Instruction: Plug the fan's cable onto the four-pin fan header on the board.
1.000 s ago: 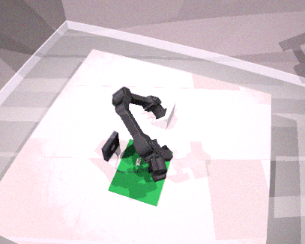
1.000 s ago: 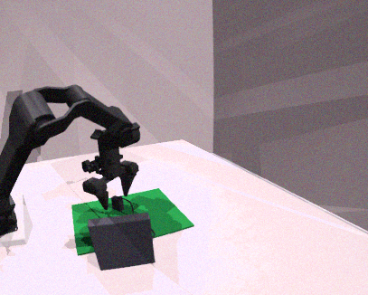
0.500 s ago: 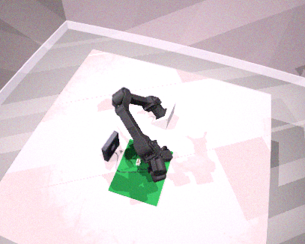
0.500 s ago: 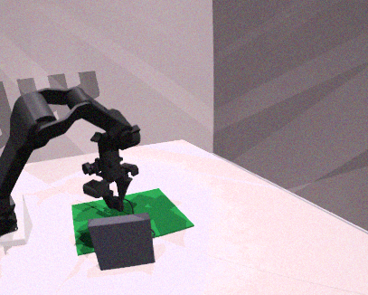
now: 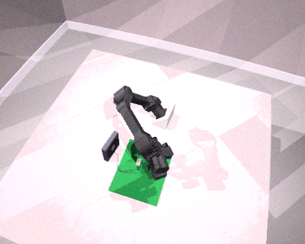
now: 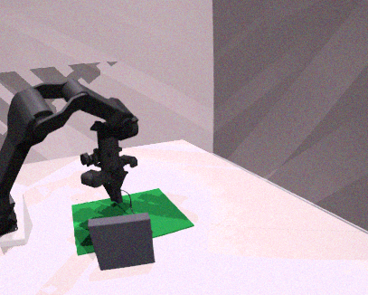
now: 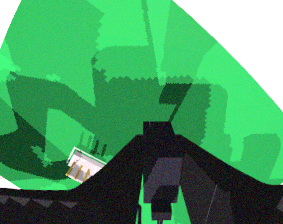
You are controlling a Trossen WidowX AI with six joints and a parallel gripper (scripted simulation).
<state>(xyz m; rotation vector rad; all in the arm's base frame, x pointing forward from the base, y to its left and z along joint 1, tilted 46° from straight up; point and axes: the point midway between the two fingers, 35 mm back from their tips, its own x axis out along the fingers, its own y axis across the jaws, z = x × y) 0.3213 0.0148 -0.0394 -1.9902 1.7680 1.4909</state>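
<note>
Now: gripper tip 60 mm above the green board, 50 mm to the left of it and 10 mm short of it. The rest, counted from my gripper tip: dark fan plug 10 mm to the right, 10 mm above; then dark fan 220 mm to the right, 40 mm behind, 20 mm above.
</note>
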